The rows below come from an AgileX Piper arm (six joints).
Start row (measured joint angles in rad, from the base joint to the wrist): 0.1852 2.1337 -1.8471 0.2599 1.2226 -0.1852
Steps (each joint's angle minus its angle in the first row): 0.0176 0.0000 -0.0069 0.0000 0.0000 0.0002; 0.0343 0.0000 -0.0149 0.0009 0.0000 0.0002; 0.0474 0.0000 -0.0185 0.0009 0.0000 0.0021; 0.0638 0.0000 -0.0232 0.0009 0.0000 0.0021; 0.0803 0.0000 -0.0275 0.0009 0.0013 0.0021; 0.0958 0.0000 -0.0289 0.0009 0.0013 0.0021; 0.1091 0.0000 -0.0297 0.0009 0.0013 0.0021; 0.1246 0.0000 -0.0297 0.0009 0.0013 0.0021; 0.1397 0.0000 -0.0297 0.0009 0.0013 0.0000; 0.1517 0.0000 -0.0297 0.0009 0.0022 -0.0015
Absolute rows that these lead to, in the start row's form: 0.2028 2.1337 -1.8540 0.2599 1.2226 -0.1850; 0.2195 2.1337 -1.8620 0.2608 1.2226 -0.1850; 0.2326 2.1337 -1.8656 0.2608 1.2226 -0.1831; 0.2490 2.1337 -1.8703 0.2608 1.2226 -0.1831; 0.2655 2.1337 -1.8746 0.2608 1.2239 -0.1831; 0.2810 2.1337 -1.8760 0.2608 1.2239 -0.1831; 0.2943 2.1337 -1.8768 0.2608 1.2239 -0.1831; 0.3098 2.1337 -1.8768 0.2608 1.2239 -0.1831; 0.3249 2.1337 -1.8768 0.2608 1.2239 -0.1852; 0.3369 2.1337 -1.8768 0.2608 1.2248 -0.1867
